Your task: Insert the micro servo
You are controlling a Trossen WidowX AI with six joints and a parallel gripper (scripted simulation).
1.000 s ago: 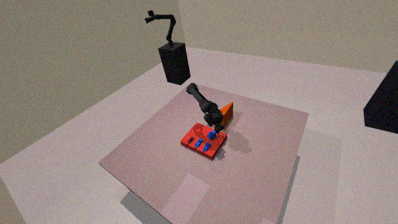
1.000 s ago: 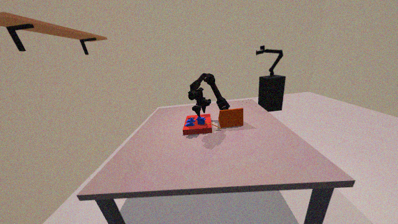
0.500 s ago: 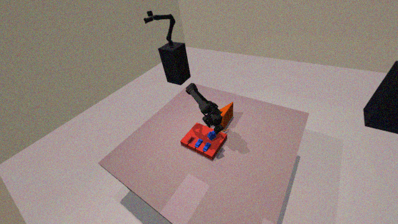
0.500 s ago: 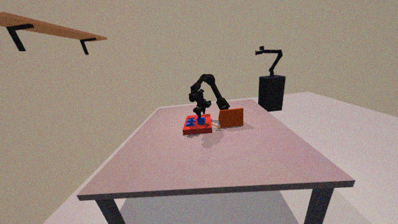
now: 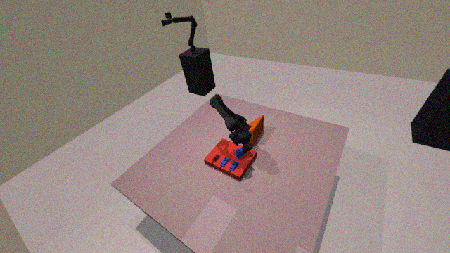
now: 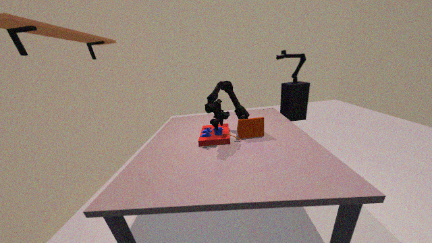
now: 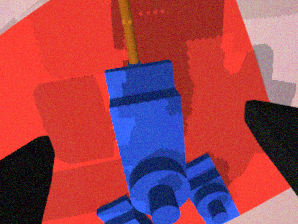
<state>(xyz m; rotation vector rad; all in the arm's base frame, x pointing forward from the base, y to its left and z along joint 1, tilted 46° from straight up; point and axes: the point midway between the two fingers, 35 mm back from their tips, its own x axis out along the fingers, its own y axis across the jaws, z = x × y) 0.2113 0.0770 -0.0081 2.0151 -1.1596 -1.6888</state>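
Now: gripper tip 7 cm to the left of the red deck and 8 cm above it.
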